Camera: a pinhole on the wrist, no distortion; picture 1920 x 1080 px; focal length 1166.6 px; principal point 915.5 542.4 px. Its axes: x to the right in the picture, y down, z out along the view. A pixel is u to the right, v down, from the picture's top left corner.
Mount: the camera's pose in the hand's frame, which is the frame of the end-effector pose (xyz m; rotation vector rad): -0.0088 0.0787 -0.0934 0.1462 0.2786 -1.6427
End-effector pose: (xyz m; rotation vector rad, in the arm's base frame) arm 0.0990 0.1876 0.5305 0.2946 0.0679 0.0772
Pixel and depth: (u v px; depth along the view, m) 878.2 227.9 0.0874
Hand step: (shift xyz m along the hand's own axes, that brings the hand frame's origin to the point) -0.0257 0.0597 -0.0065
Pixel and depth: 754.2 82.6 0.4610
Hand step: -0.1505 0.0297 0.3832
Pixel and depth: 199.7 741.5 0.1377
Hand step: 0.0322 0.1214 0.0587
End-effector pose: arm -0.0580 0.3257 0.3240 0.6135 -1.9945 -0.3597
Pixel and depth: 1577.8 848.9 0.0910
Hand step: 0.0166 0.0030 -0.0216
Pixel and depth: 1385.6 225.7 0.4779
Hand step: -0.1216 -0.2248 0.3278
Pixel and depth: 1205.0 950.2 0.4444
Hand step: 0.1668 -0.1570 0.2905
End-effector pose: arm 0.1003 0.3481 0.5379 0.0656 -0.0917 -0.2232
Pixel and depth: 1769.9 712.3 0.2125
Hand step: 0.0226 -0.1298 0.0674
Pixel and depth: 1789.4 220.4 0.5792
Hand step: -0.1668 -0.4817 0.3652
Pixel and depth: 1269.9 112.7 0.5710
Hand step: -0.1932 -0.2256 0.4298
